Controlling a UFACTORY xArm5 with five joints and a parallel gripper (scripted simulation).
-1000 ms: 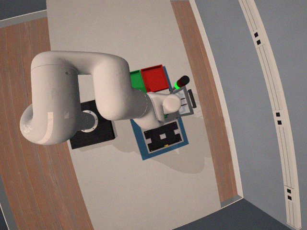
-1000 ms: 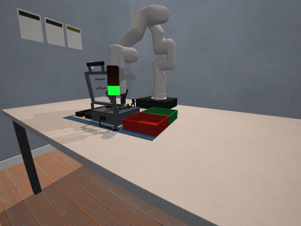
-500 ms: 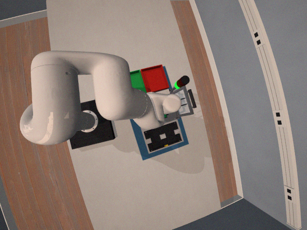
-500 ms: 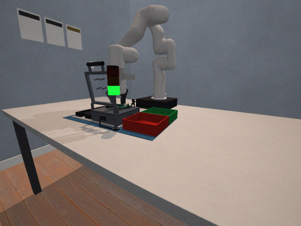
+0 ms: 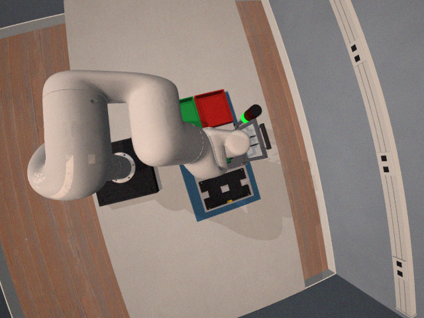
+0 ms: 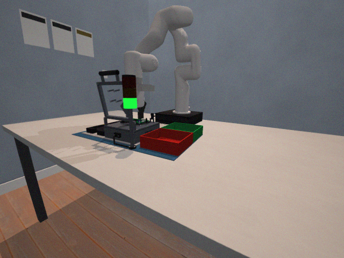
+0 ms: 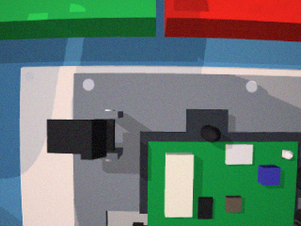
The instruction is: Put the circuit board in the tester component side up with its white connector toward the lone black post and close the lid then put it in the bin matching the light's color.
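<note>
My hand is 10 mm above the green circuit board. From my hand the other things lie so: black block: 70 mm behind, 50 mm to the left, 10 mm above; then red bin: 30 mm ahead, 200 mm to the left, 70 mm below; then green bin: 120 mm behind, 190 mm to the left, 70 mm below.
</note>
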